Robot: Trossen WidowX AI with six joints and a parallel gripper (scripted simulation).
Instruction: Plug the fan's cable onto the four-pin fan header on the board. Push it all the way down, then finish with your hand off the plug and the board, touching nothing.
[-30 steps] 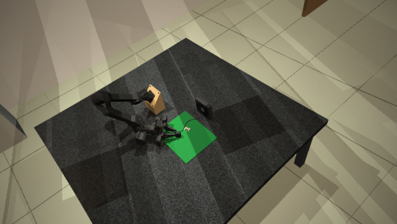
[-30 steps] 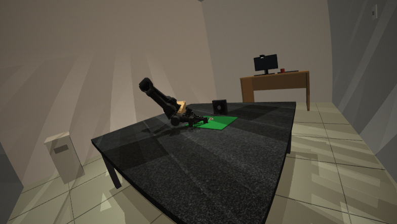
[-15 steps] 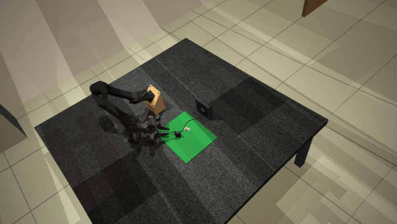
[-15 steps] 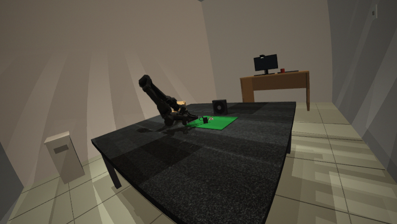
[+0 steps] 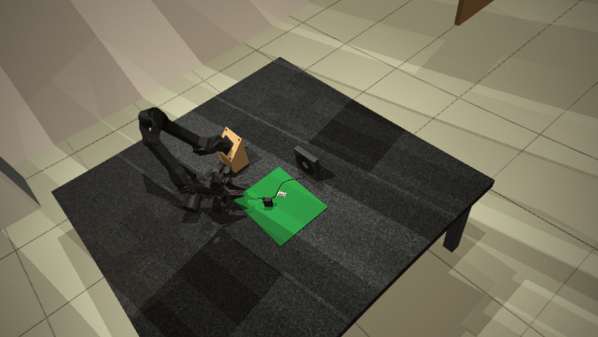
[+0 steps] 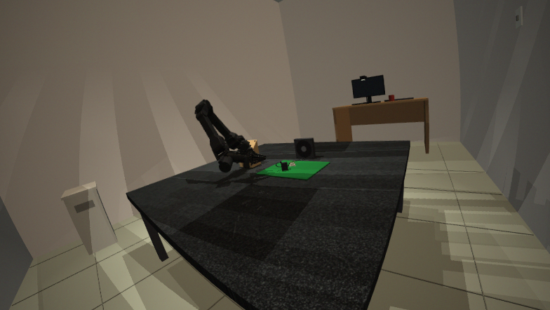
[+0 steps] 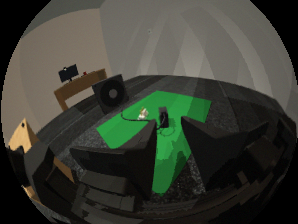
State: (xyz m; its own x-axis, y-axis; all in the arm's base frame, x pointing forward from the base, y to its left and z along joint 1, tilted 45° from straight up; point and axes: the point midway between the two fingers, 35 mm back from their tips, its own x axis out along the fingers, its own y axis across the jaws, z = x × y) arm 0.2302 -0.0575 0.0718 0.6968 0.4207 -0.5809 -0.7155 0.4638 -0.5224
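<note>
The dark fan plug lies 6 cm ahead of my gripper tip, 6 cm to the left of it and 6 cm below it. The rest, counted from my gripper tip: black fan (3 cm ahead, 28 cm to the left, 2 cm below); green board (8 cm ahead, 10 cm to the left, 10 cm below).
</note>
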